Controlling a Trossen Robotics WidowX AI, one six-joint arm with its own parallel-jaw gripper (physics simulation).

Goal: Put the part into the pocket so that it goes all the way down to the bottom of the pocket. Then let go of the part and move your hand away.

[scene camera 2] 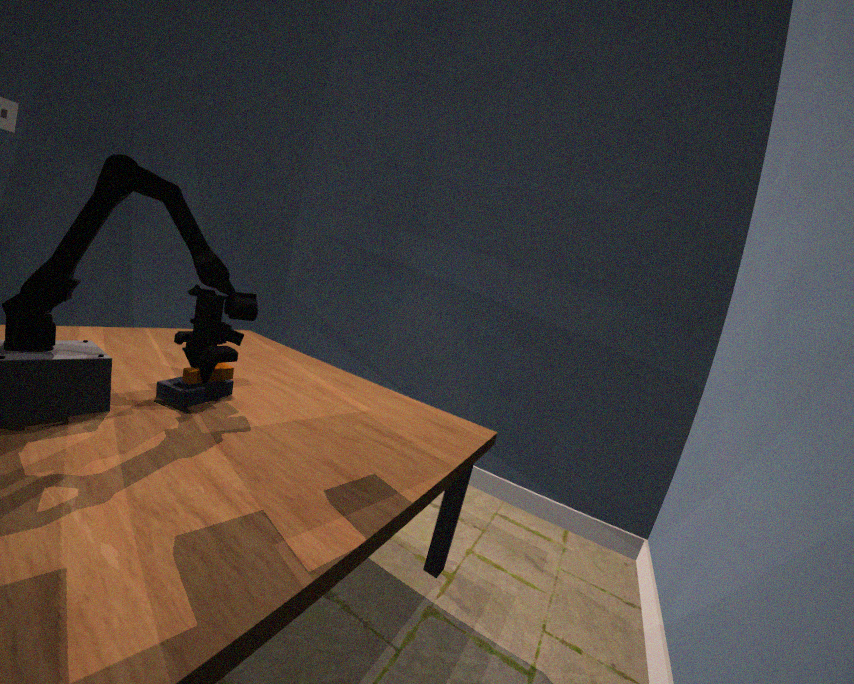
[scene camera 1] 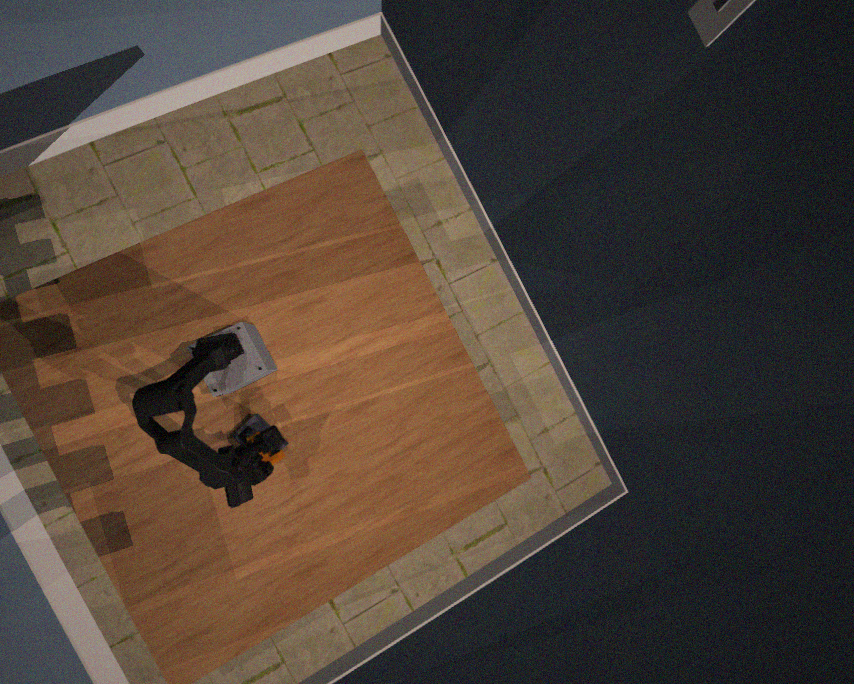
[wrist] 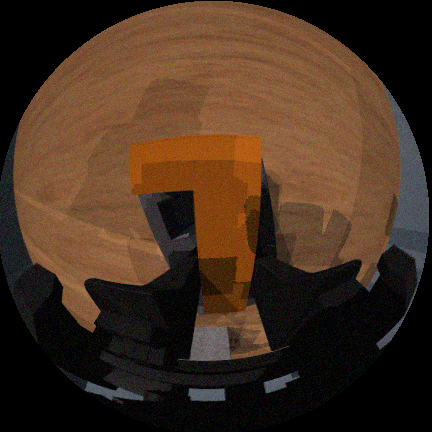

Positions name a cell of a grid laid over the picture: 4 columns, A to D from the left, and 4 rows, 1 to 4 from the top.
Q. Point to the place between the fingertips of my gripper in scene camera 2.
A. A3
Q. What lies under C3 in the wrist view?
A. My gripper.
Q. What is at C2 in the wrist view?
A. An orange L-shaped part.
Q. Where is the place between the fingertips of my gripper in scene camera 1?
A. B3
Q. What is my gripper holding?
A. An orange L-shaped part.
